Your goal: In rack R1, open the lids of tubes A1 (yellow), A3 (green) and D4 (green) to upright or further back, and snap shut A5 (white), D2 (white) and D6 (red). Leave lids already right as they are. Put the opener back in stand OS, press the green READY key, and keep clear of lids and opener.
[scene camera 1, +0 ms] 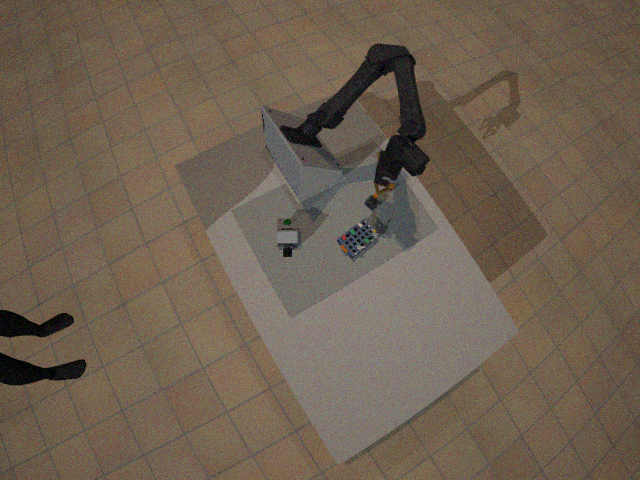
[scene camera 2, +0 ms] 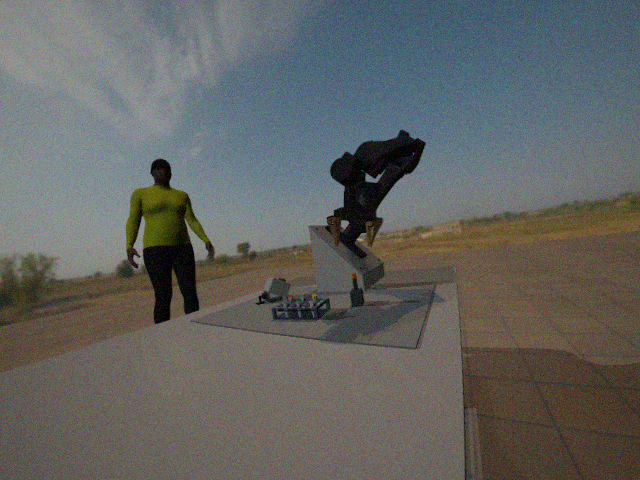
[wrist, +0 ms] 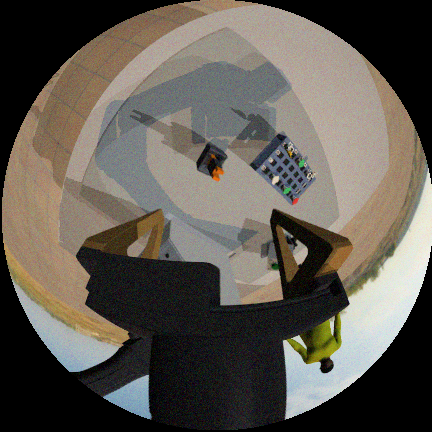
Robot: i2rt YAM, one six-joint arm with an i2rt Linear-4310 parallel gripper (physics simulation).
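Where they show: gripper, fingertip midpoint: (scene camera 1: pixel 379 182) (scene camera 2: pixel 353 246) (wrist: pixel 216 214); arm's base, origin of the base link: (scene camera 1: pixel 301 138) (scene camera 2: pixel 345 242).
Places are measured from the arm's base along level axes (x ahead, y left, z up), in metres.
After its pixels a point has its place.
Observation:
Rack R1 (scene camera 1: pixel 354 258) (scene camera 2: pixel 299 316) {x 0.409, y 0.021, z -0.165 m} (wrist: pixel 269 150) {x 0.379, y 0.062, z -0.168 m} stands on the mat, holding tubes with coloured lids. In the wrist view a yellow lid (wrist: pixel 291 153) {x 0.396, y 0.061, z -0.116 m}, a green lid (wrist: pixel 302 163) {x 0.409, y 0.019, z -0.128 m}, another green lid (wrist: pixel 287 190) {x 0.353, y -0.006, z -0.128 m}, a red lid (wrist: pixel 295 201) {x 0.354, y -0.044, z -0.126 m} and a white lid (wrist: pixel 275 179) {x 0.347, y 0.034, z -0.128 m} show; lid angles and tube positions are too small to tell. The orange-topped opener (scene camera 2: pixel 354 277) {x 0.298, y 0.137, z -0.095 m} (wrist: pixel 217 173) {x 0.291, y 0.131, z -0.096 m} is upright in dark stand OS (scene camera 1: pixel 371 203) {x 0.299, y 0.121, z -0.132 m} (scene camera 2: pixel 356 297) {x 0.311, y 0.139, z -0.146 m} (wrist: pixel 205 160) {x 0.288, y 0.144, z -0.132 m}. My gripper (scene camera 1: pixel 384 191) {x 0.280, y 0.140, z -0.014 m} (scene camera 2: pixel 353 244) {x 0.280, y 0.140, z -0.014 m} (wrist: pixel 216 214) {x 0.280, y 0.140, z -0.014 m} is open and empty, above the stand. The green READY key (scene camera 1: pixel 287 222) {x 0.213, y -0.185, z -0.099 m} (wrist: pixel 275 266) {x 0.212, y -0.179, z -0.100 m} is on a grey box.
The grey box (scene camera 1: pixel 287 237) {x 0.256, y -0.212, z -0.110 m} (scene camera 2: pixel 275 288) {x 0.263, y -0.176, z -0.124 m} stands left of the rack in the first scene view, with a small black part (scene camera 1: pixel 287 252) {x 0.289, y -0.233, z -0.159 m} beside it. The arm's sloped pedestal (scene camera 1: pixel 283 162) {x 0.014, y -0.082, z -0.077 m} (scene camera 2: pixel 330 266) {x 0.135, y -0.015, z -0.079 m} stands behind the mat (scene camera 1: pixel 294 302) {x 0.450, y -0.305, z -0.170 m}. A person (scene camera 2: pixel 164 217) stands beyond the table.

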